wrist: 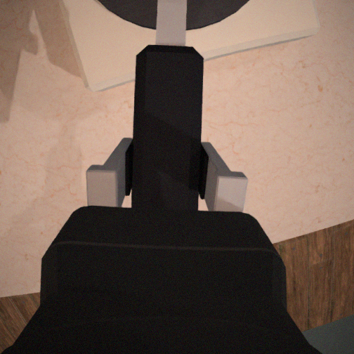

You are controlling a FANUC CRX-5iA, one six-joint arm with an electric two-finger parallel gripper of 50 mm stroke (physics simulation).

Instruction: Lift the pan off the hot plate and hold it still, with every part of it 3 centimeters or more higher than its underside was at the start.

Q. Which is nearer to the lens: the pan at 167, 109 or the pale hot plate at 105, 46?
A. The pan.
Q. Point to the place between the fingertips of my gripper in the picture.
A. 165, 157
